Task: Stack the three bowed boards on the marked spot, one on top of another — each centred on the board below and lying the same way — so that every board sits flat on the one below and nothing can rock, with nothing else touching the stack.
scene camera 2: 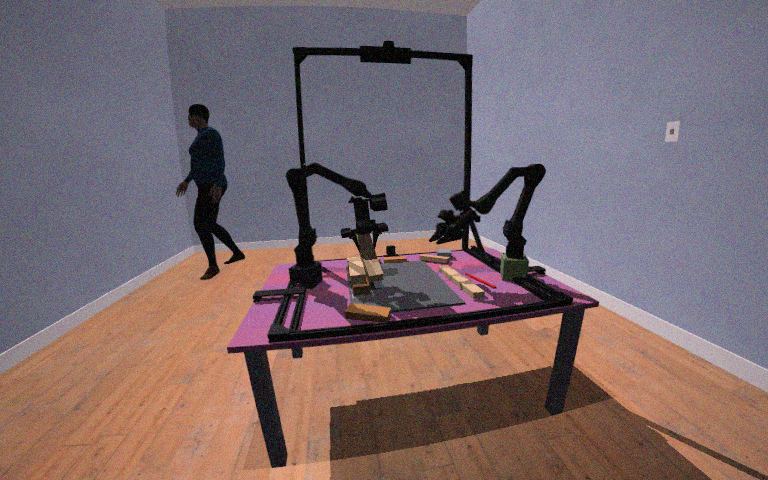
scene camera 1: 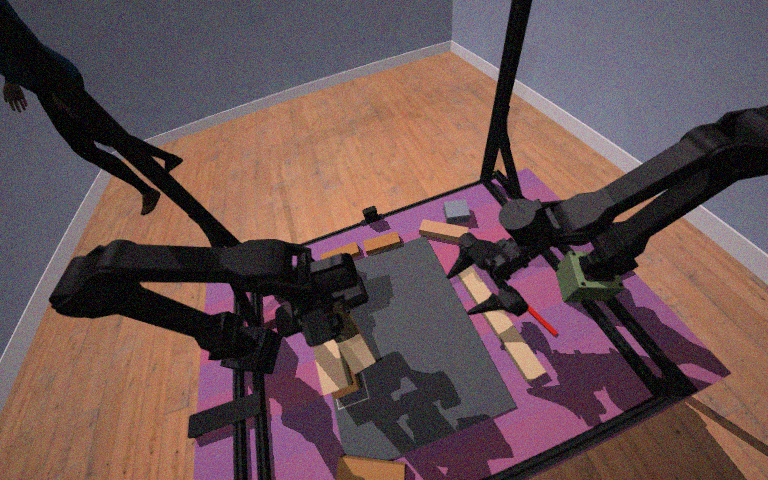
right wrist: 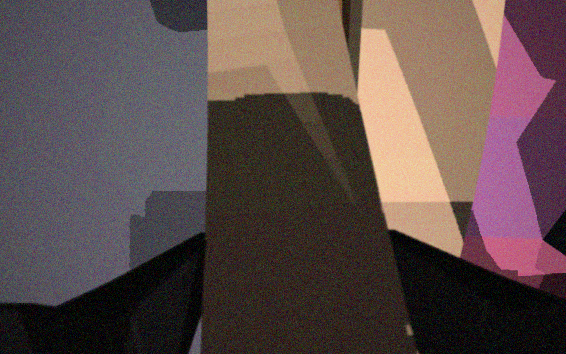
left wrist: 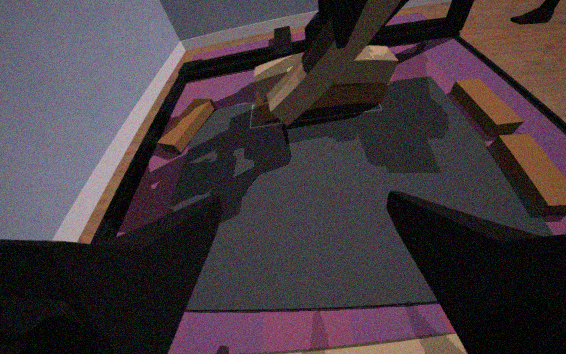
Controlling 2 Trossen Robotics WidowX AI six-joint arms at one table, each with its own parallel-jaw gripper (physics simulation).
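Frame: origin at the left arm's base, x back, y right, z up, level; metres.
Seen in the pictures: left gripper, fingertip midpoint: (scene camera 2: 432, 242) (scene camera 1: 457, 295) (left wrist: 304, 201); right gripper, fingertip midpoint: (scene camera 2: 366, 250) (right wrist: 297, 243) (left wrist: 336, 40); left arm's base at its link origin: (scene camera 2: 514, 256) (scene camera 1: 595, 268); right arm's base at its link origin: (scene camera 2: 305, 265) (scene camera 1: 243, 346).
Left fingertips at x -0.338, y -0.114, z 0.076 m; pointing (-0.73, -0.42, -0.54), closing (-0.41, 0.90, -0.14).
Observation:
Offsets run from my left fingertips to a thing's top centre. "spot": to the spot under its first point. Level surfaces: height alone.
A pale bowed board @(dx -0.300, dy -0.094, dz -0.073 m) (scene camera 1: 328, 367) (left wrist: 377, 62) lies on orange-brown wood @(dx -0.291, dy -0.099, dz -0.114 m) (scene camera 1: 346, 390) (left wrist: 360, 95) beside the marked outline @(spot: dx -0.228, dy -0.221, dz -0.162 m) (scene camera 1: 352, 404) (left wrist: 265, 126) at the mat's left. My right gripper (scene camera 2: 366, 240) (right wrist: 297, 243) is shut on another pale board (scene camera 1: 355, 348) (left wrist: 300, 95) (right wrist: 295, 150). It holds this board steeply tilted, low end by the outline; whether it touches the stack is unclear. A third pale board (scene camera 1: 526, 359) (scene camera 2: 471, 289) lies right of the mat. My left gripper (scene camera 1: 460, 294) (left wrist: 304, 201) is open and empty above that side.
The grey mat @(dz -0.163 m) (scene camera 1: 419, 322) lies mid-table. Orange blocks @(dx -0.215, dy +0.231, dz -0.148 m) (scene camera 1: 382, 243) (left wrist: 535, 170) lie behind it, another orange block @(dx -0.164, dy -0.343, dz -0.137 m) (scene camera 1: 370, 468) (scene camera 2: 368, 311) in front. A pale block @(dx -0.021, dy +0.279, dz -0.141 m) (scene camera 1: 441, 230) and a grey block @(dx +0.021, dy +0.355, dz -0.133 m) (scene camera 1: 456, 209) lie at the back right. A red stick @(dx +0.194, dy +0.044, dz -0.163 m) (scene camera 1: 542, 320) lies right.

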